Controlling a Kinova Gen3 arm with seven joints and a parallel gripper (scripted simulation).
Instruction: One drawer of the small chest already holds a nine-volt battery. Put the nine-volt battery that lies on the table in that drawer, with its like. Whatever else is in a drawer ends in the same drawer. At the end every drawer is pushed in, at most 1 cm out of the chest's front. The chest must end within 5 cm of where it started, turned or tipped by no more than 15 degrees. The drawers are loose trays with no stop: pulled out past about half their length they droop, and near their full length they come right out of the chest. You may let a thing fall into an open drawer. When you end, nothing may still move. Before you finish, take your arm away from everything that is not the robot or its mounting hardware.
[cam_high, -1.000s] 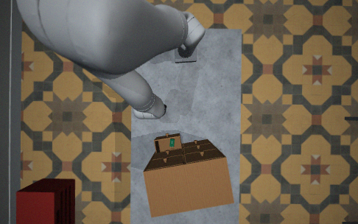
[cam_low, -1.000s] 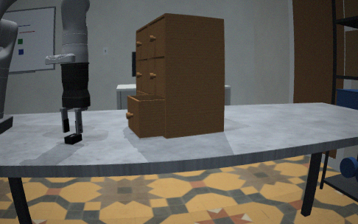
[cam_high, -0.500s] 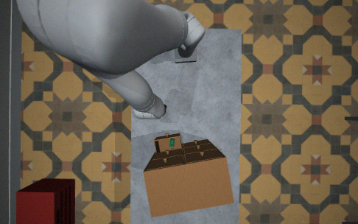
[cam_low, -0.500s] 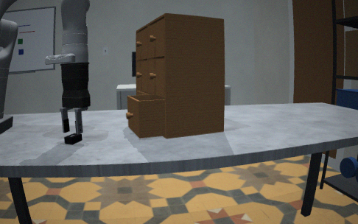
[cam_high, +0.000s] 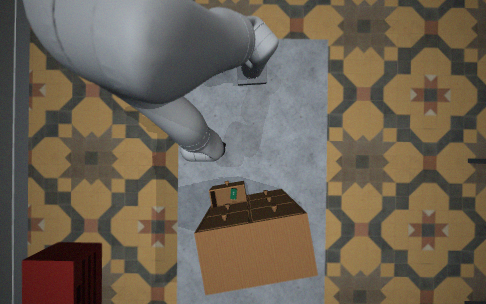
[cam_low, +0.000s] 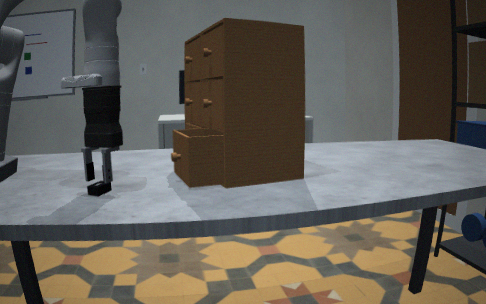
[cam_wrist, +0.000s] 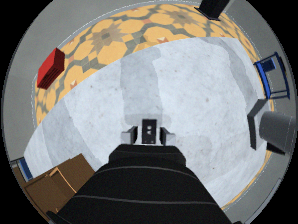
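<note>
The black nine-volt battery lies 3 cm below my hand and 1 cm to the left of it. The rest, counted from my hand: green nine-volt battery 23 cm ahead, 7 cm to the left, 2 cm below.
</note>
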